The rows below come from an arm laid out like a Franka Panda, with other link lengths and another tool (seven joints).
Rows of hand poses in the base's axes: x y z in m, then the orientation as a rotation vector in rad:
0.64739 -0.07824 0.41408 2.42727 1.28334 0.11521
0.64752 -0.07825 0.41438 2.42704 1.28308 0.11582
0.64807 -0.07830 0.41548 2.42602 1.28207 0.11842
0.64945 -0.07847 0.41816 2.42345 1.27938 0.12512
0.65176 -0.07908 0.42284 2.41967 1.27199 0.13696
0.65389 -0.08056 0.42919 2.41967 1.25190 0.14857
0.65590 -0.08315 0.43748 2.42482 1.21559 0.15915
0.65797 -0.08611 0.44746 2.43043 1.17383 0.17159
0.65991 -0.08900 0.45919 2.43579 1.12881 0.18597
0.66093 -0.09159 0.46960 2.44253 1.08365 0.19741
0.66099 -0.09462 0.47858 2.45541 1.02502 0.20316
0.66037 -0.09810 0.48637 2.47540 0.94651 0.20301
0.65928 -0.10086 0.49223 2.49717 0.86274 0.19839
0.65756 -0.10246 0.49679 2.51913 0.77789 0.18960
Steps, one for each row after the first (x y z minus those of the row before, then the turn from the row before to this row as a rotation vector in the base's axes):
0.00013 -0.00001 0.00030 -0.00005 -0.00054 -0.00001
0.00055 -0.00005 0.00110 -0.00022 -0.00229 0.00003
0.00138 -0.00017 0.00268 -0.00054 -0.00590 0.00000
0.00231 -0.00061 0.00468 -0.00114 -0.01099 -0.00191
0.00213 -0.00148 0.00635 -0.00206 -0.01356 -0.01118
0.00201 -0.00259 0.00829 -0.00295 -0.01618 -0.02330
0.00207 -0.00296 0.00998 -0.00304 -0.01874 -0.02681
0.00194 -0.00289 0.01173 -0.00289 -0.02088 -0.02872
0.00102 -0.00259 0.01041 -0.00214 -0.01843 -0.02977
0.00006 -0.00303 0.00898 -0.00141 -0.01650 -0.04131
-0.00062 -0.00348 0.00779 -0.00043 -0.01563 -0.05746
-0.00109 -0.00276 0.00586 0.00066 -0.01295 -0.06232
-0.00172 -0.00160 0.00456 0.00166 -0.00974 -0.06392

